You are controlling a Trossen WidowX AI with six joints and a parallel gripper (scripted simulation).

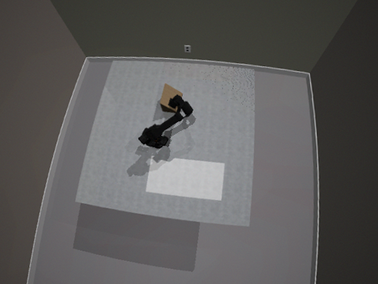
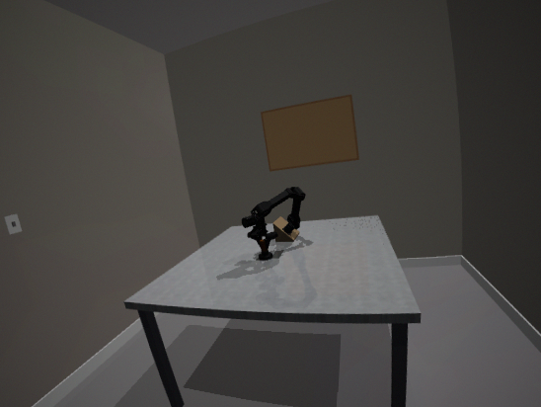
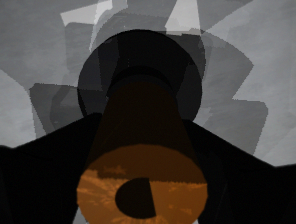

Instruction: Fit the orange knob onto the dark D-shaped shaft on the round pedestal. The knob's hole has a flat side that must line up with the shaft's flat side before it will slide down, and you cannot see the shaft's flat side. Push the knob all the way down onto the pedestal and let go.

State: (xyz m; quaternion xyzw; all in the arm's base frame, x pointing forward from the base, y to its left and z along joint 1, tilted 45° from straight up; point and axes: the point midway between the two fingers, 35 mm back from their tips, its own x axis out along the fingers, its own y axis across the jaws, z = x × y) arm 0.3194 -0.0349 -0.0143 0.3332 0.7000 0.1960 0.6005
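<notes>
My gripper tip is 20 mm below the orange knob. The rest, counted from my gripper tip: round pedestal: 30 mm below.
</notes>
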